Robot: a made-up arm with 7 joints. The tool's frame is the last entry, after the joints.
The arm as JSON. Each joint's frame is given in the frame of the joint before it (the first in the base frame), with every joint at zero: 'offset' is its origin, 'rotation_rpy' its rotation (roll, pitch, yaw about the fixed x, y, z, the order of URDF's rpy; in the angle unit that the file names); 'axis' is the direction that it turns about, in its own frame. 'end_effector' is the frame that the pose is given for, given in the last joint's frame.
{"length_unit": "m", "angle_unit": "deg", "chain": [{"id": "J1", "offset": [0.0, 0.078, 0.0], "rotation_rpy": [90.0, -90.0, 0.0], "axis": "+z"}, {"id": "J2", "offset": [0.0, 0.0, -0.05], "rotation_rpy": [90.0, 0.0, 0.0], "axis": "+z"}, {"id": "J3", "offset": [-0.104, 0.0, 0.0], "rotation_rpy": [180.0, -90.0, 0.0], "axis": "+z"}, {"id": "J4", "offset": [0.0, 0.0, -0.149], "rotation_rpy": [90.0, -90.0, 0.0], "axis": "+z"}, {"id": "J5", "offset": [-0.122, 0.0, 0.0], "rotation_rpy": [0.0, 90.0, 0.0], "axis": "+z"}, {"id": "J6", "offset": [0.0, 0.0, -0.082], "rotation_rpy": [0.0, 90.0, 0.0], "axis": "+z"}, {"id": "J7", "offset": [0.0, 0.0, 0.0], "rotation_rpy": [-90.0, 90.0, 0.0], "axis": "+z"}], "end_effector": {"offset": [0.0, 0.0, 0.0], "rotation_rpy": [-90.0, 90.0, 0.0]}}
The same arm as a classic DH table. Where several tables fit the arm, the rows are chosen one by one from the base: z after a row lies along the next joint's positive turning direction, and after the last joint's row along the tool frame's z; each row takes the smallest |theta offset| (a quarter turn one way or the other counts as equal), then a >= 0, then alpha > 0; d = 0 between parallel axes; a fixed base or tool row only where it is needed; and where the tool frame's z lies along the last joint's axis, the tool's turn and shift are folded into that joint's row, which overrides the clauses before.
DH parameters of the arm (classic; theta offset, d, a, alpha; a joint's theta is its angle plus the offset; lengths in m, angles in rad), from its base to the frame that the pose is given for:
base (fixed): 0 0 0 1.5708
J1: 1.5708 -0.128 0 1.5708
J2: 1.5708 0 0 1.5708
J3: 1.5708 -0.253 0 1.5708
J4: 0 0 0 -1.5708
J5: 0 -0.204 0 -1.5708
J6: -1.5708 0 0 1.5708
J7: 1.5708 0 0 1.5708
tool (fixed): -1.5708 0 0 0

